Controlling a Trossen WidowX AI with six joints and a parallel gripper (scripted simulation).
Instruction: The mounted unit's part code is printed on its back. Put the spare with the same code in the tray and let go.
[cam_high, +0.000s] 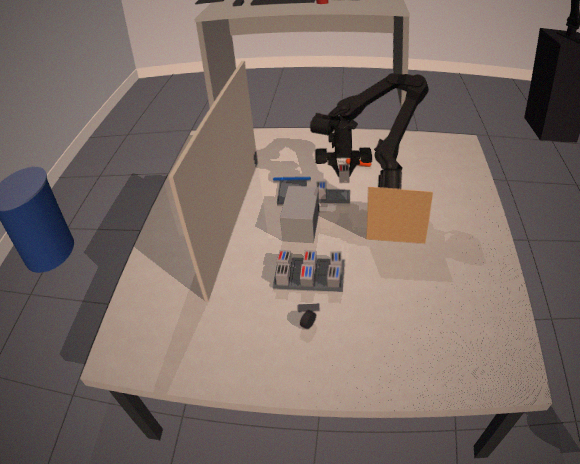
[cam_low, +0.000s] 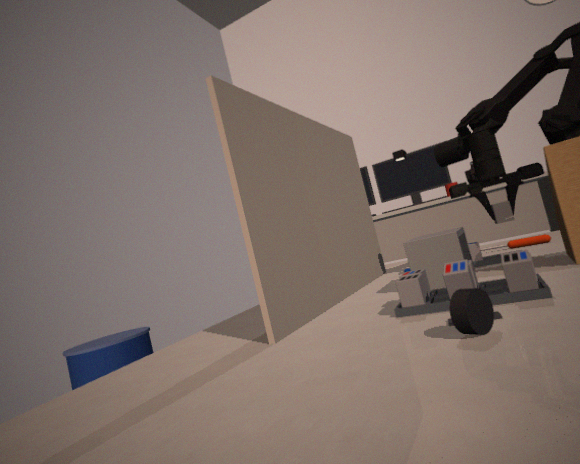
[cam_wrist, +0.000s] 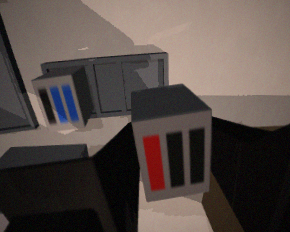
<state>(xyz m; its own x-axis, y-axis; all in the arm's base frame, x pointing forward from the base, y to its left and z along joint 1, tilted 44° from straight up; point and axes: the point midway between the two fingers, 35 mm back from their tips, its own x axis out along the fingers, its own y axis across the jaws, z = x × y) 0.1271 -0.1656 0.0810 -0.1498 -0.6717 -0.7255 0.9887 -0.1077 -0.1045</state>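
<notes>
Now: the dark grey tray 18 cm ahead of my gripper tip, 9 cm below it and 4 cm to the right of it. From my gripper tip the other things lie so: blue pen: 19 cm ahead, 12 cm to the right, 9 cm below; grey mounted unit: 15 cm ahead, 14 cm to the left, 5 cm below; rack: 9 cm below, 4 cm ahead, 1 cm to the right.
</notes>
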